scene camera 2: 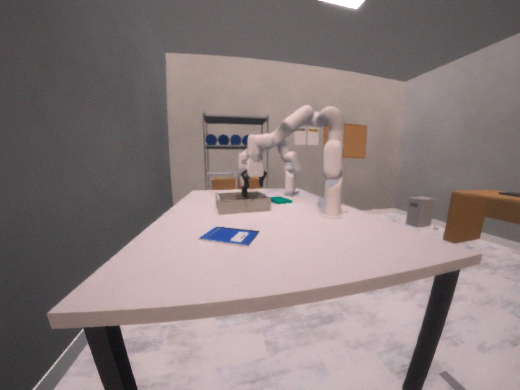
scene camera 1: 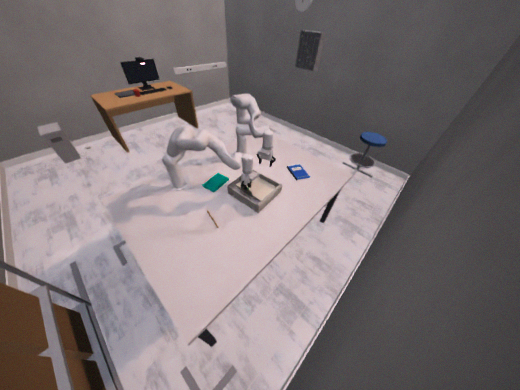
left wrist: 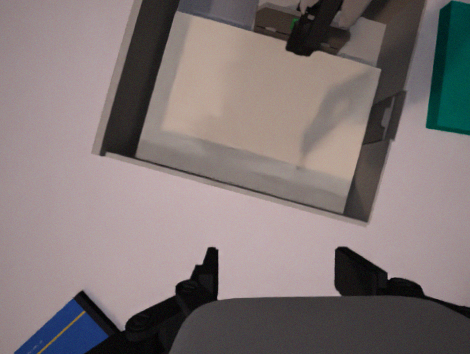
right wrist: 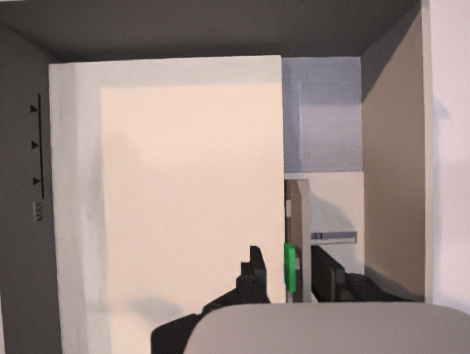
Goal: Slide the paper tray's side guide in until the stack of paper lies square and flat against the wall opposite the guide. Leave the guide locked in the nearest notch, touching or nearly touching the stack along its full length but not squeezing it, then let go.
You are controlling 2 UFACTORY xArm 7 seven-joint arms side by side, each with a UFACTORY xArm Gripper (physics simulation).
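Seen in the pictures: left gripper, fingertip midpoint: (scene camera 2: 254, 187) (scene camera 1: 265, 164) (left wrist: 276, 267); right gripper, fingertip midpoint: (scene camera 2: 244, 196) (scene camera 1: 247, 188) (left wrist: 302, 34) (right wrist: 283, 264); left arm's base, link origin: (scene camera 2: 331, 215); right arm's base, link origin: (scene camera 2: 289, 195) (scene camera 1: 179, 185).
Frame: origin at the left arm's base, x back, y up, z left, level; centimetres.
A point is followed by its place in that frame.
Observation:
The paper stack (left wrist: 260, 100) @(x -49.9, y 4.0, z -27.3 cm) (right wrist: 190, 190) @(x -52.8, y 4.0, z -27.6 cm) lies flat in the grey tray (scene camera 1: 257, 205) @(x -67.7, y 8.3, z -43.1 cm) (scene camera 2: 243, 206) @(x -50.4, y 4.2, z -14.8 cm) (right wrist: 426, 150) @(x -57.5, y 8.4, z -43.9 cm), its long edge parallel to and against or very near the wall opposite the guide. The side guide (right wrist: 304, 215) @(x -52.3, y 7.9, z -36.4 cm) (left wrist: 272, 22) @(x -52.3, y 6.0, z -36.2 cm) stands upright, parallel to the stack's other long edge, touching or nearly touching it; its lower part in the right wrist view is hidden. Its green tab (right wrist: 290, 267) @(x -48.7, y 8.2, z -35.8 cm) faces the stack. My right gripper (right wrist: 283, 264) @(x -48.2, y 6.8, z -35.6 cm) (scene camera 1: 246, 185) @(x -48.2, y 6.8, z -35.6 cm) is open, one finger each side of the guide, the outer finger very near it. My left gripper (left wrist: 276, 267) @(x -44.0, y 16.2, z -11.4 cm) (scene camera 1: 266, 160) @(x -44.0, y 16.2, z -11.4 cm) is open and empty, above the table beside the tray.
A teal block (scene camera 1: 216, 182) @(x -21.1, y 1.8, z -47.0 cm) (scene camera 2: 281, 200) @(x -19.2, y 1.8, z -40.2 cm) (left wrist: 452, 70) @(x -24.4, y 1.8, z -44.3 cm) lies beside the tray. A blue booklet (scene camera 1: 298, 171) @(x -58.3, y 0.8, z 21.4 cm) (scene camera 2: 230, 235) @(x -58.3, y 0.8, z 22.0 cm) (left wrist: 60, 330) @(x -65.3, y 0.8, z 16.5 cm) lies on the tray's other side. A thin brown stick (scene camera 1: 213, 219) @(x -51.5, y 0.7, z -71.2 cm) lies on the table. The tray walls rise close around my right gripper.

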